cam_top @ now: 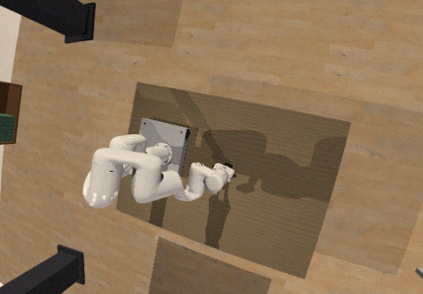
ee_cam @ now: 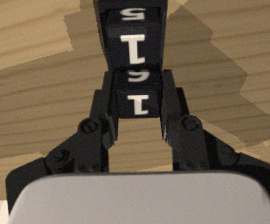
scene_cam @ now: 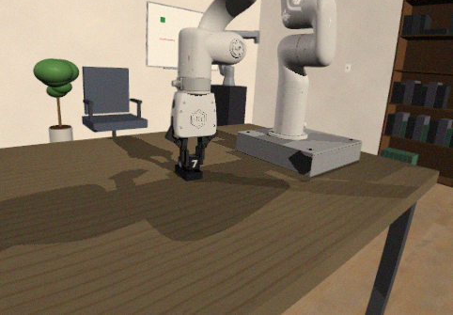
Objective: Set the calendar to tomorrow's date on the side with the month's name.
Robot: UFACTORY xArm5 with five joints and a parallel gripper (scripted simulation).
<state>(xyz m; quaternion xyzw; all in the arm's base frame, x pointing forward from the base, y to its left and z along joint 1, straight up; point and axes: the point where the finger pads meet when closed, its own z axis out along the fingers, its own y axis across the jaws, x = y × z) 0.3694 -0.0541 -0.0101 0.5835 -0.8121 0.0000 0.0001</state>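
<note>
My hand is 20 mm to the left of the dark calendar tray and 40 mm above it.
</note>
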